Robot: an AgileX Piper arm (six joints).
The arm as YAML. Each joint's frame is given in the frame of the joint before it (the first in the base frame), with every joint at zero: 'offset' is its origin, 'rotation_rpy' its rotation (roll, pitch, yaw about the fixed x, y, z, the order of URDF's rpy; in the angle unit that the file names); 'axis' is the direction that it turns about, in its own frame. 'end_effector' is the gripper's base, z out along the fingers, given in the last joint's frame.
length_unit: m
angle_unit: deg
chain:
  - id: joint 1
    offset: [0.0, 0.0, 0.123]
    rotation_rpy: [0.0, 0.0, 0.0]
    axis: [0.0, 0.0, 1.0]
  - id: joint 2
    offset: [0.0, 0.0, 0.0]
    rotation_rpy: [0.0, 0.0, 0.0]
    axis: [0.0, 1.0, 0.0]
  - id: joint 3
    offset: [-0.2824, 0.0, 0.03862]
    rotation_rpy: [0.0, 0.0, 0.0]
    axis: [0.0, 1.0, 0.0]
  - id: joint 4
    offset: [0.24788, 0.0, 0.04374]
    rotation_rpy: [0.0, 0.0, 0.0]
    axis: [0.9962, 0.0, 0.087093]
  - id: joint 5
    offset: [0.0, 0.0, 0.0]
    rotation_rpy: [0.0, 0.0, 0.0]
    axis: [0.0, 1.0, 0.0]
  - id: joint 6
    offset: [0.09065, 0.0, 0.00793]
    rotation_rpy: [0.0, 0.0, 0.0]
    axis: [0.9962, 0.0, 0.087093]
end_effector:
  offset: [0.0, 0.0, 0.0]
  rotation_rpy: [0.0, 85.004, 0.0]
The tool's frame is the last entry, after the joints.
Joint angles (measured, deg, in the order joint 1, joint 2, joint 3, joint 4, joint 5, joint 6), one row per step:
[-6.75 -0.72 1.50 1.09 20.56 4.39]
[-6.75 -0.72 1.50 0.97 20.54 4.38]
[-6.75 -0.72 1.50 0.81 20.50 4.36]
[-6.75 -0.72 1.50 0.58 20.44 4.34]
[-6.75 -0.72 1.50 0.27 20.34 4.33]
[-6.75 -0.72 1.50 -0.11 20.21 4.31]
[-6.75 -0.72 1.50 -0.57 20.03 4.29]
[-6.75 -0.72 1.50 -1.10 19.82 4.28]
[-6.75 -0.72 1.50 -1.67 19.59 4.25]
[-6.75 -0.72 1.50 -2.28 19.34 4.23]
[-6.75 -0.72 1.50 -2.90 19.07 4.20]
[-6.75 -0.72 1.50 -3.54 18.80 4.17]
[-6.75 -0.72 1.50 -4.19 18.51 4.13]
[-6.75 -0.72 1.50 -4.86 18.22 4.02]
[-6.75 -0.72 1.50 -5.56 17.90 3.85]
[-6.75 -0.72 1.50 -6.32 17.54 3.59]
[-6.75 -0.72 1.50 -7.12 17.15 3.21]
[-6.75 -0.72 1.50 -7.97 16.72 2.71]
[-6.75 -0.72 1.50 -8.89 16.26 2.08]
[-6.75 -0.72 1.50 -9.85 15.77 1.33]
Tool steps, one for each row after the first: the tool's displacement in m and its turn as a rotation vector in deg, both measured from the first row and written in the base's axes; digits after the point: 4 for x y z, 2 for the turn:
[0.0000 -0.0001 0.0000 -0.13 0.00 -0.01]
[0.0000 -0.0002 0.0001 -0.31 -0.02 -0.01]
[0.0000 -0.0003 0.0002 -0.57 -0.05 -0.03]
[0.0000 -0.0005 0.0003 -0.90 -0.12 -0.05]
[0.0001 -0.0007 0.0005 -1.31 -0.20 -0.07]
[0.0001 -0.0009 0.0008 -1.80 -0.32 -0.10]
[0.0002 -0.0012 0.0011 -2.36 -0.47 -0.13]
[0.0002 -0.0015 0.0015 -2.98 -0.62 -0.16]
[0.0003 -0.0019 0.0019 -3.63 -0.80 -0.19]
[0.0004 -0.0022 0.0023 -4.31 -0.99 -0.22]
[0.0005 -0.0025 0.0027 -5.01 -1.18 -0.24]
[0.0005 -0.0028 0.0032 -5.72 -1.38 -0.26]
[0.0006 -0.0031 0.0037 -6.53 -1.58 -0.26]
[0.0007 -0.0034 0.0042 -7.42 -1.79 -0.25]
[0.0008 -0.0037 0.0048 -8.47 -2.03 -0.20]
[0.0009 -0.0041 0.0054 -9.67 -2.27 -0.13]
[0.0010 -0.0044 0.0062 -11.05 -2.52 -0.02]
[0.0011 -0.0047 0.0069 -12.62 -2.78 0.12]
[0.0012 -0.0050 0.0077 -14.36 -3.05 0.30]

